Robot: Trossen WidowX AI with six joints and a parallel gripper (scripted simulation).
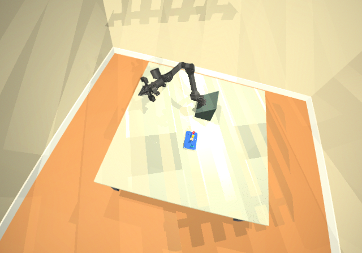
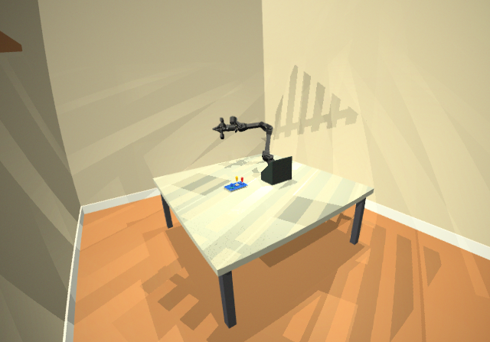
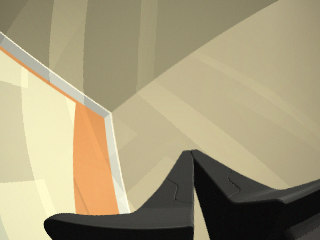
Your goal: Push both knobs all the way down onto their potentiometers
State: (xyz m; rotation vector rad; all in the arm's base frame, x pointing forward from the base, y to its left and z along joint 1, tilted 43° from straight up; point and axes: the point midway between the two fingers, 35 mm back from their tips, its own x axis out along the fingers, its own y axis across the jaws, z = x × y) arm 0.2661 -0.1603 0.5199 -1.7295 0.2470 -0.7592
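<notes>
Right now my gripper tip is 2 cm short of the red knob, 45 cm to the right of it and 33 cm above it. From my gripper tip the other things lie so: yellow knob (7 cm ahead, 44 cm to the left, 32 cm below).
</notes>
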